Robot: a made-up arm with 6 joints. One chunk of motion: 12 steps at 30 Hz.
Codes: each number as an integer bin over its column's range. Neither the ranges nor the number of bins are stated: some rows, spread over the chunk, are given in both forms.
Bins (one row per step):
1: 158 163 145 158 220 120
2: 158 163 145 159 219 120
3: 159 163 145 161 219 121
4: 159 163 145 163 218 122
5: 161 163 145 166 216 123
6: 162 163 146 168 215 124
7: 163 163 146 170 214 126
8: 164 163 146 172 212 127
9: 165 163 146 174 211 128
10: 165 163 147 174 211 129
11: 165 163 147 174 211 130
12: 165 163 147 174 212 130
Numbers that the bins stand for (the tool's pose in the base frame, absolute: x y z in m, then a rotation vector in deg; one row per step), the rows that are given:
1: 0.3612 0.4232 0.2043 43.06 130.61 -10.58
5: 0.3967 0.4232 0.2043 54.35 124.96 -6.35
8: 0.4323 0.4232 0.2163 62.82 119.32 -0.70
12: 0.4441 0.4232 0.2282 65.65 119.32 3.53
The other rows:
2: 0.3612 0.4232 0.2043 44.47 129.20 -10.58
3: 0.3731 0.4232 0.2043 47.29 129.20 -9.17
4: 0.3731 0.4232 0.2043 50.12 127.79 -7.76
6: 0.4086 0.4232 0.2163 57.18 123.55 -4.94
7: 0.4204 0.4232 0.2163 60.00 122.14 -2.11
9: 0.4441 0.4232 0.2163 65.65 117.90 0.71
10: 0.4441 0.4232 0.2282 65.65 117.90 2.12
11: 0.4441 0.4232 0.2282 65.65 117.90 3.53

